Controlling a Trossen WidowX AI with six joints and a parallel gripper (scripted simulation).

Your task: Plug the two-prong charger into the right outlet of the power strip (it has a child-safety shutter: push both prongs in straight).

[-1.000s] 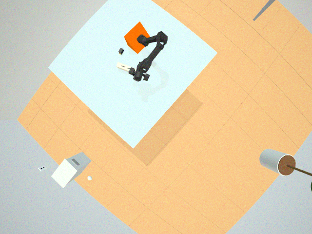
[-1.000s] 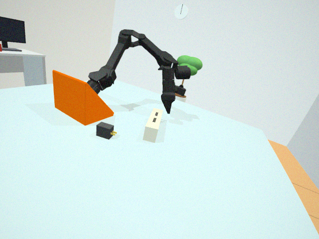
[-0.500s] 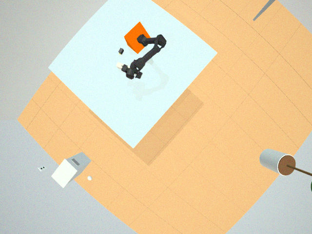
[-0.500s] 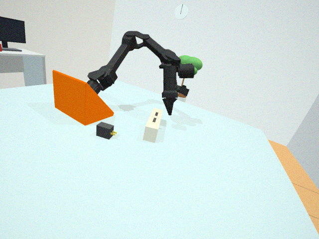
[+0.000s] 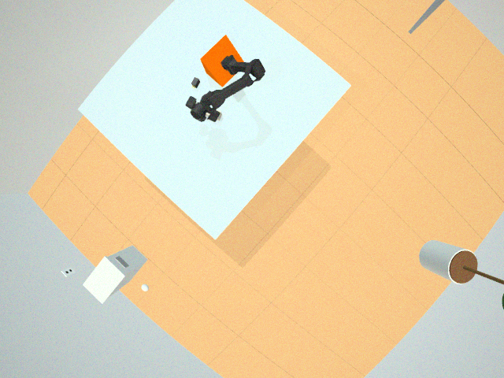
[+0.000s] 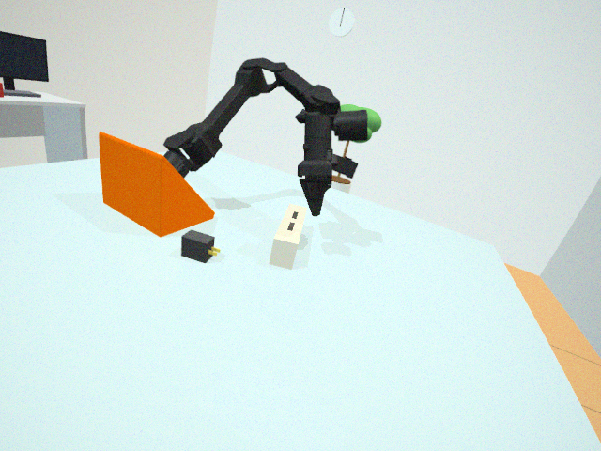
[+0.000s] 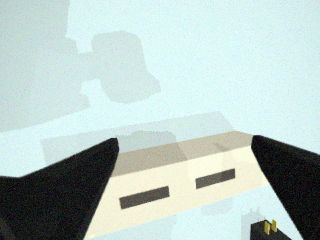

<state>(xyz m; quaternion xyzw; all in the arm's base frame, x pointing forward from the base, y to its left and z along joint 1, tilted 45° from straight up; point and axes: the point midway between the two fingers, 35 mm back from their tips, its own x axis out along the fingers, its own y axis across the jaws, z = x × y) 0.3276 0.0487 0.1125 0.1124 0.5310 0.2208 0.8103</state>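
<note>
My gripper tip is now 19 cm to the left of the black two-prong charger, 12 cm past it and 6 cm above it.
</note>
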